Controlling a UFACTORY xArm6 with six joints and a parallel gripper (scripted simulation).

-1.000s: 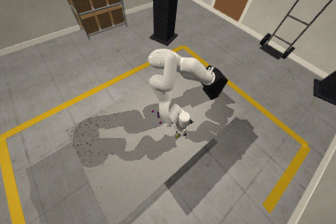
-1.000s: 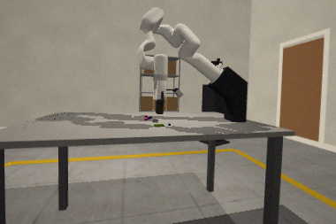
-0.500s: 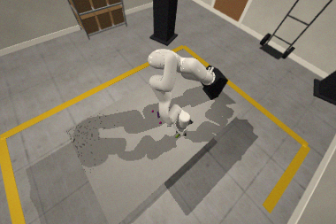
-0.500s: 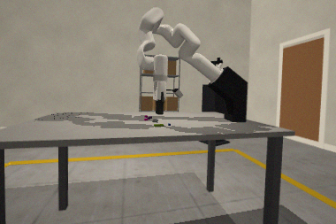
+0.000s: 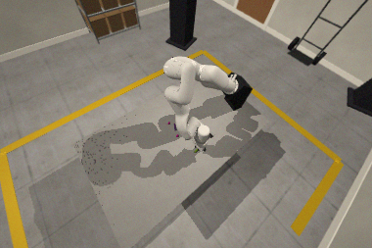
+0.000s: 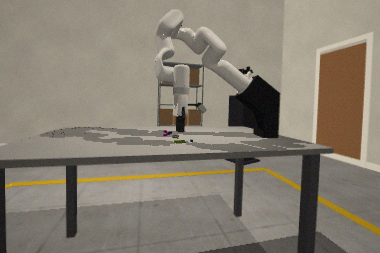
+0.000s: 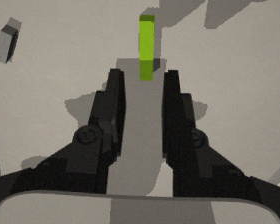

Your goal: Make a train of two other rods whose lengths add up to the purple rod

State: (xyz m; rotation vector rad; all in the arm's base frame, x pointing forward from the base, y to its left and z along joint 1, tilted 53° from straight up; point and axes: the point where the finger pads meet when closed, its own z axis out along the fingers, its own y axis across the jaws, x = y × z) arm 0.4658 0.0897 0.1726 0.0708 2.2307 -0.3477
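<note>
Now: hand 7 cm above the lime rod. Also, from my hand: blue rod (6 cm behind, 1 cm to the left, 7 cm below); purple rod (7 cm behind, 25 cm to the right, 7 cm below).
</note>
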